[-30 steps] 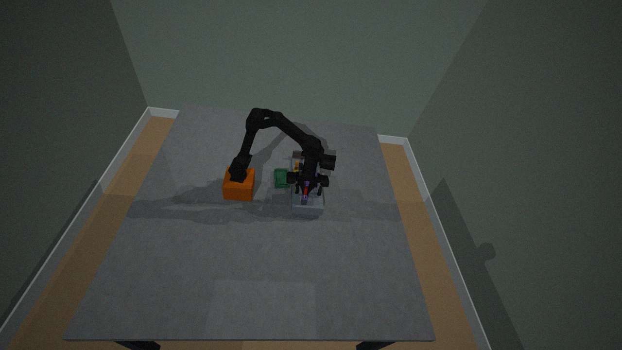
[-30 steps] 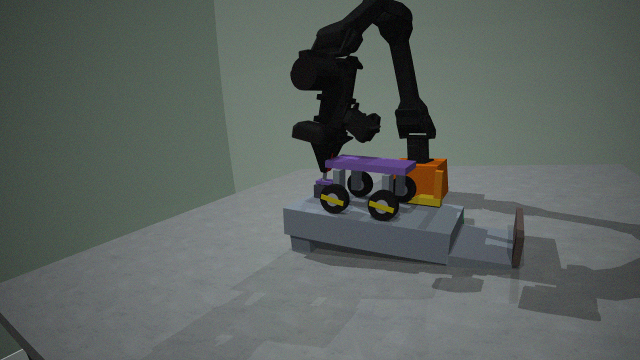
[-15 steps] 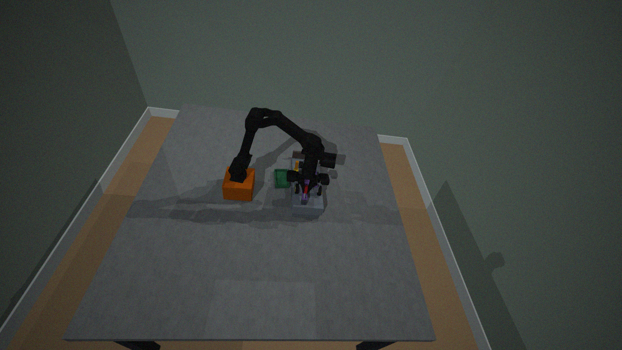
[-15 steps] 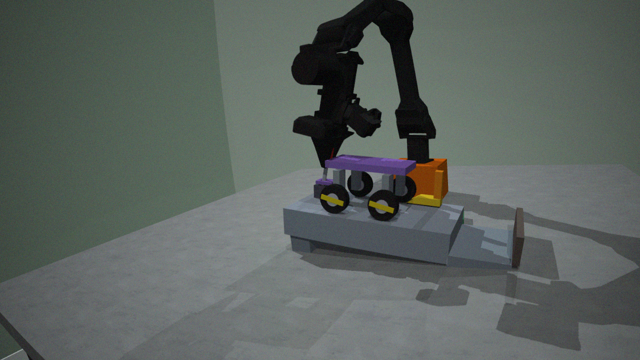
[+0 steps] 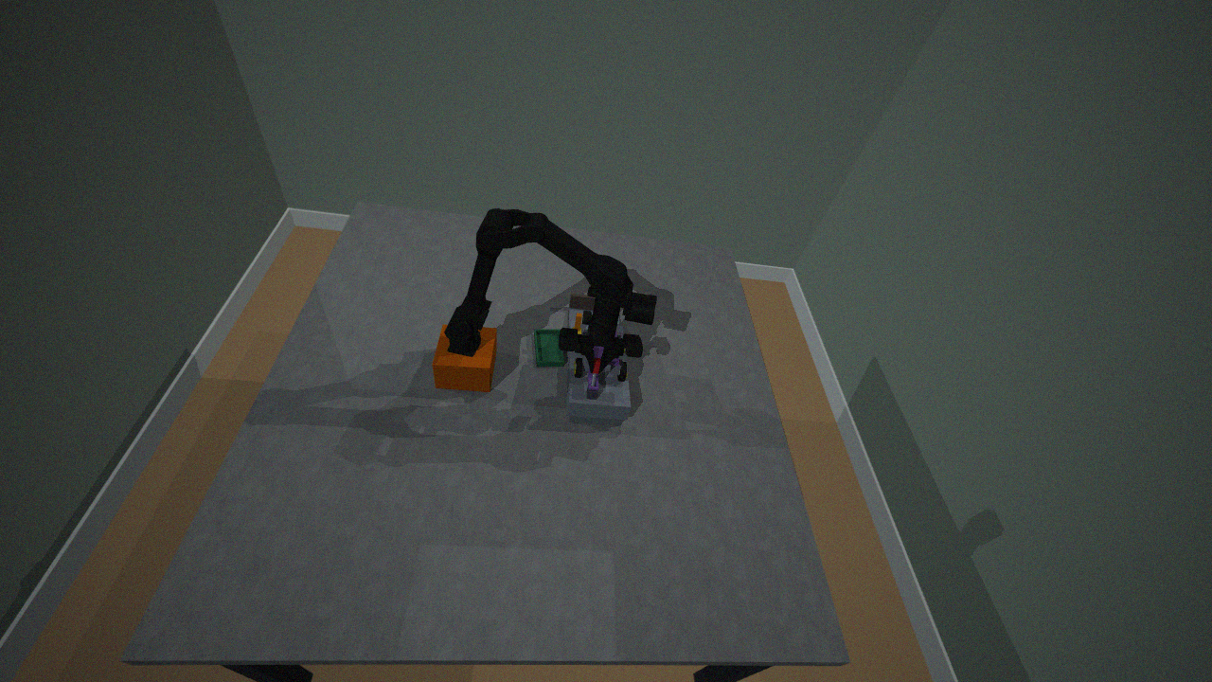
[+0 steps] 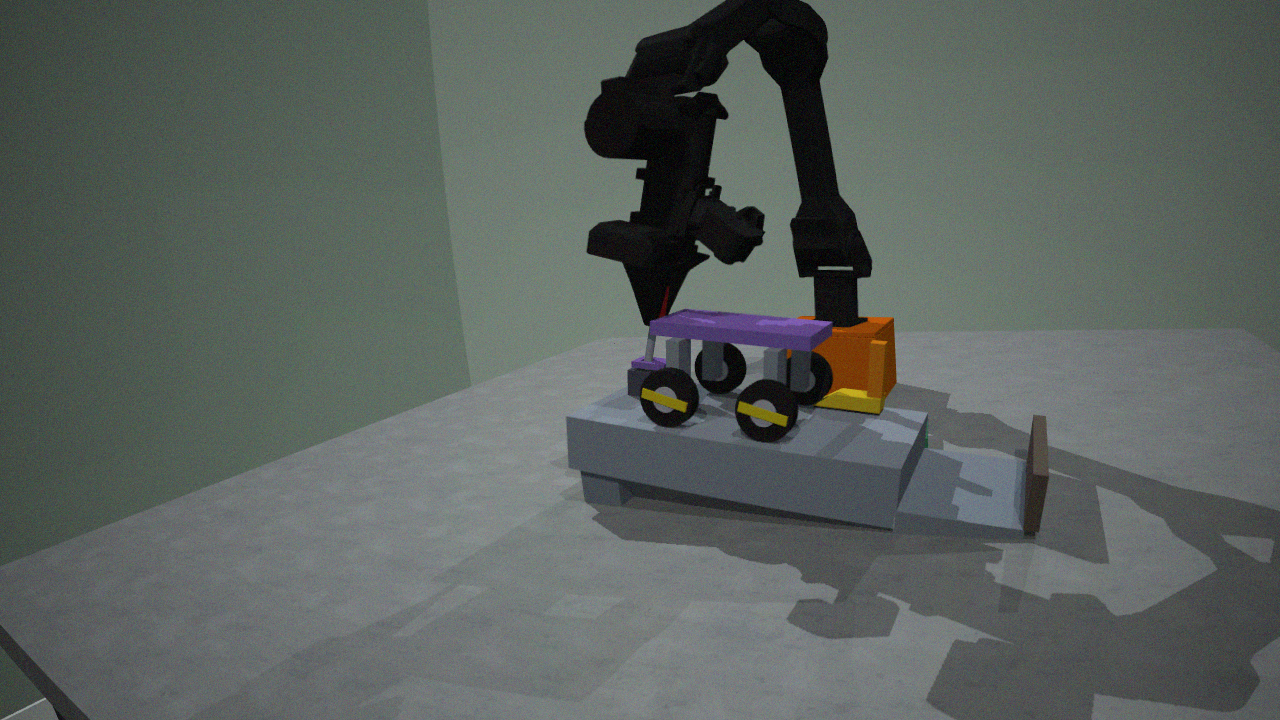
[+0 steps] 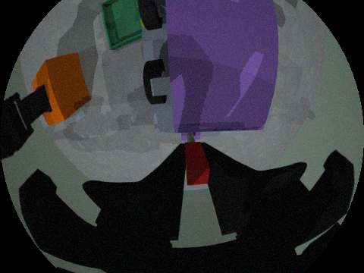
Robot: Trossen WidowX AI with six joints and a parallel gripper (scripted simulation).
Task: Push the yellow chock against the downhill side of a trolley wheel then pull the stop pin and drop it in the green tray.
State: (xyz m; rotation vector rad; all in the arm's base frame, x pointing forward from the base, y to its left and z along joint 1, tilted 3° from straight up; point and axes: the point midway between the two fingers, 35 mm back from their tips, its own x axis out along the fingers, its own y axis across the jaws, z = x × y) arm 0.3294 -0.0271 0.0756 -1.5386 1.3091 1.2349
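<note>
Now: gripper tip 16 cm to the right of the green tray, 16 cm above it and 14 cm past it. Also, from my gripper tip: trolley 10 cm to the left, 4 cm below; red-headed stop pin right at my gripper tip; grey ramp 11 cm below, 10 cm to the left.
</note>
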